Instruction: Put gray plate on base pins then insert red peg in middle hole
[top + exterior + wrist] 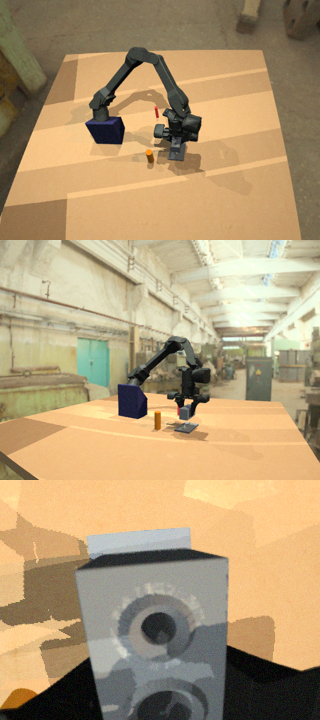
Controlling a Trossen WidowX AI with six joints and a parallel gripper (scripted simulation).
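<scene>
My gripper tip is 50 mm above the flat gray base. The rest, counted from my gripper tip: gray plate: 30 mm above; then red peg: 160 mm to the left, 140 mm behind, 20 mm below; then orange cylinder: 110 mm behind, 80 mm to the right, 20 mm below.
</scene>
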